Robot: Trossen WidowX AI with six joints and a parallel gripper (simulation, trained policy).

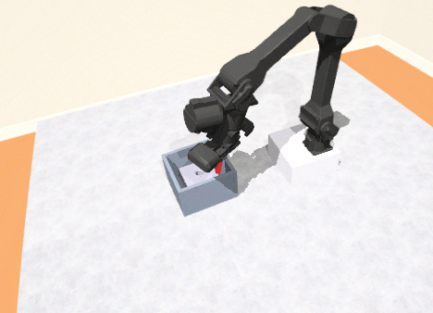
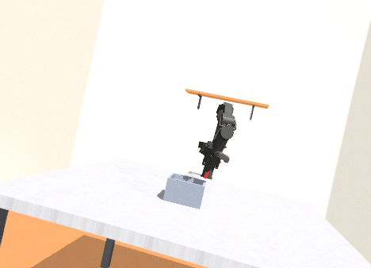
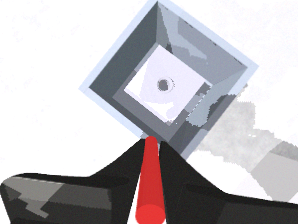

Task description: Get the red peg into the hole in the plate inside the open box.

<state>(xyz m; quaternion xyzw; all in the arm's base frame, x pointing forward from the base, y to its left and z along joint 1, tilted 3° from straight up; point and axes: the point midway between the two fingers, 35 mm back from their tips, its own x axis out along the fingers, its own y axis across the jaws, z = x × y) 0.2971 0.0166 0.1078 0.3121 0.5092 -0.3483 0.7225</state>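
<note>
Now: the red peg 10 mm behind my gripper tip, 10 mm to the left of it and 10 mm above it. From my gripper tip the other things lie so: grey box (30 mm ahead, 70 mm to the right, 120 mm below).
</note>
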